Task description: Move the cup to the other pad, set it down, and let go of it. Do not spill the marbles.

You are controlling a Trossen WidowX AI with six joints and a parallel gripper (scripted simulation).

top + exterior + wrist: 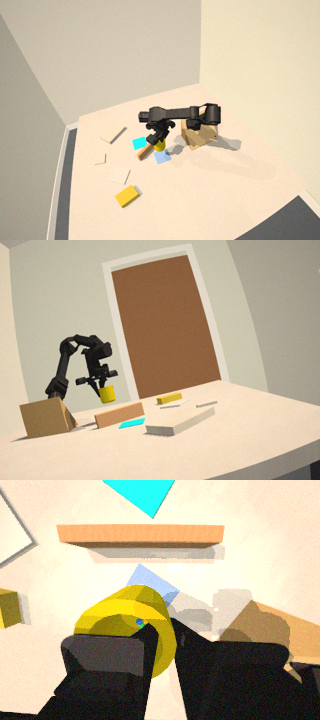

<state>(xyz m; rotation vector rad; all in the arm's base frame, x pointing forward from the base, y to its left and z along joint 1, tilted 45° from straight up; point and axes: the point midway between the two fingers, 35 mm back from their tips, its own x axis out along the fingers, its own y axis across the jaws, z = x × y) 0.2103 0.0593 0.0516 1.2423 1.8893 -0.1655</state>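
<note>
The wooden bar is 9 cm below my gripper tip, 8 cm ahead of it and 5 cm to the right of it. Round my gripper tip: light blue pad (12 cm below, 2 cm to the left, 2 cm ahead); yellow cup (2 cm to the left, 2 cm ahead).
</note>
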